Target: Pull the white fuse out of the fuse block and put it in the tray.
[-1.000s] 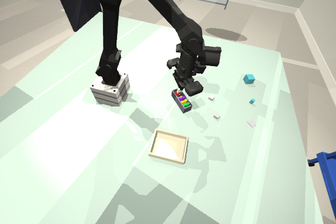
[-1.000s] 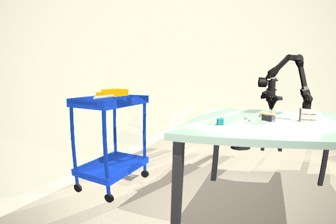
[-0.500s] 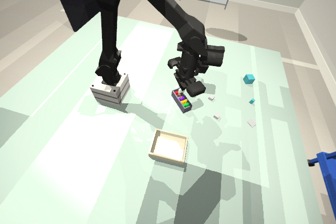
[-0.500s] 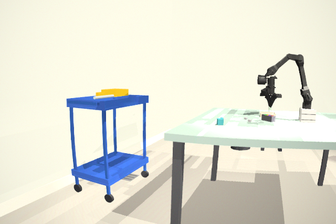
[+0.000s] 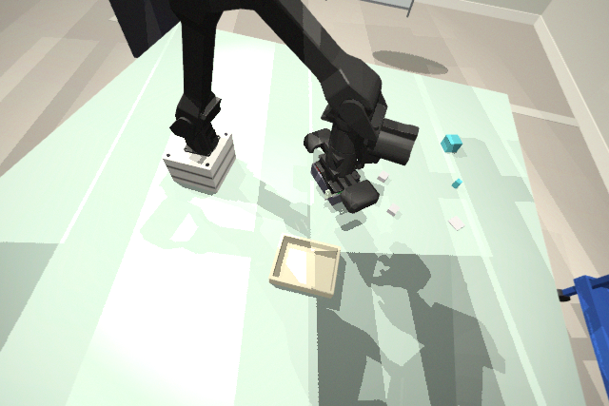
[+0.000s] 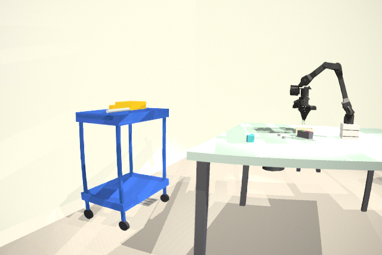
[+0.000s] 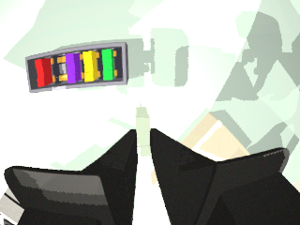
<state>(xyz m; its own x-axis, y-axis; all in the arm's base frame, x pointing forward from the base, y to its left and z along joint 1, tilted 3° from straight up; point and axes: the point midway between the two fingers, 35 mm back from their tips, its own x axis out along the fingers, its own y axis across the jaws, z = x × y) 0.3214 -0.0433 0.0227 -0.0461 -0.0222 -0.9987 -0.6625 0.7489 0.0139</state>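
My gripper tip is now 140 mm to the left of the cream tray, 90 mm above it and 20 mm past it. Also, from my gripper tip: yellow fuse 70 mm to the left, 70 mm below; green fuse 70 mm below, 50 mm to the left, 10 mm ahead; white fuse 10 mm below.
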